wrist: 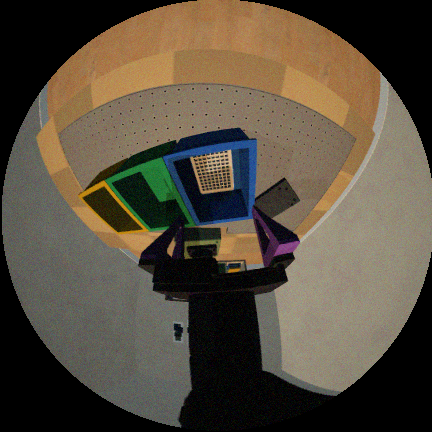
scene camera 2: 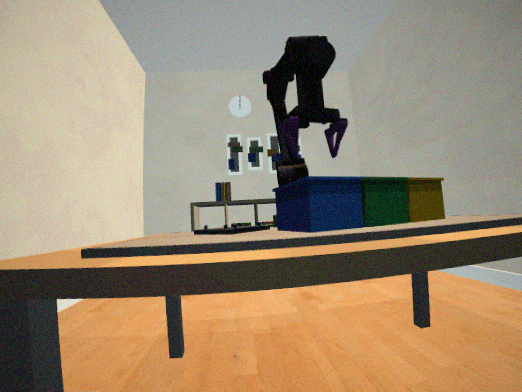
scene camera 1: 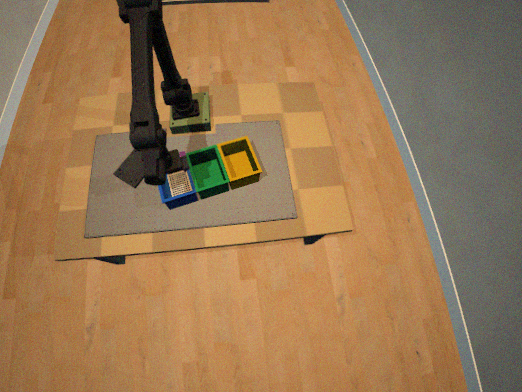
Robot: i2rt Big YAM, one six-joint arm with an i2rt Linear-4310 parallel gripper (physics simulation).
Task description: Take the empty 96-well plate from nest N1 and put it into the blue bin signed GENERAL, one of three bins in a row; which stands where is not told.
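Frame: origin at the arm's base, x ahead, y left, z up, level; centimetres.
Seen in the pictures: gripper, fingertip midpoint: (wrist: 216, 213) (scene camera 2: 315, 157) (scene camera 1: 171, 174); arm's base, link origin: (wrist: 201, 249) (scene camera 1: 185, 110).
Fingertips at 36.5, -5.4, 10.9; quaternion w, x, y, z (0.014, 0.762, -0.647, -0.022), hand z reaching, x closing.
Note:
Offsets run from my fingertips to a thing's top centre, as dx, dy, dz. "pt": to the spot under its first point.
The pale 96-well plate @(-1.6, +0.3, -13.6) (scene camera 1: 179, 184) (wrist: 215, 172) lies inside the blue bin (scene camera 1: 183, 202) (scene camera 2: 330, 205) (wrist: 252, 175), below its rim; in the wrist view it is toward the far end and looks slightly turned. In scene camera 2 the bin's walls hide it. My gripper (scene camera 2: 314, 156) (wrist: 216, 213) is open with its purple fingers wide apart and empty, above the blue bin and clear of its rim. A dark flat base @(-14.0, -17.9, -13.4) (scene camera 1: 129, 170) (scene camera 2: 232, 230) (wrist: 277, 199), with no plate on it, lies beside the blue bin. No sign or nest label is readable.
The green bin (scene camera 1: 212, 190) (scene camera 2: 385, 202) (wrist: 162, 180) stands next to the blue one, and the yellow bin @(pt +1.8, +26.7, -10.6) (scene camera 1: 246, 180) (scene camera 2: 426, 200) (wrist: 93, 192) is beyond it. The green arm mount (scene camera 1: 203, 117) is behind the bins.

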